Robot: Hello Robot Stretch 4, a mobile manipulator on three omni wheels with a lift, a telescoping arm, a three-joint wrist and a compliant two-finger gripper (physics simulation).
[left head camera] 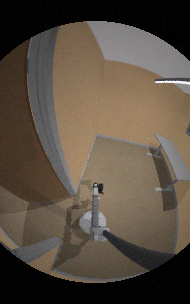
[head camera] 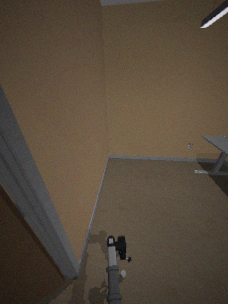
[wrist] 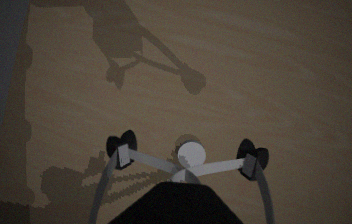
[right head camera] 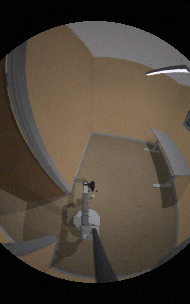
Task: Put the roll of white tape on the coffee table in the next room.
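A small white round thing, apparently the roll of white tape, is low at the floor, with a small shadow close beside it. In the wrist view it shows between the two spread fingers, apart from both black fingertips. My gripper is open, with its fingers wide and above the floor. Part of it is hidden behind the arm in the head view. A hole in the tape cannot be made out. I cannot identify a coffee table in these views.
A long grey table stands at the right. A grey door frame and an orange wall are close on the left. A lamp hangs at the upper right.
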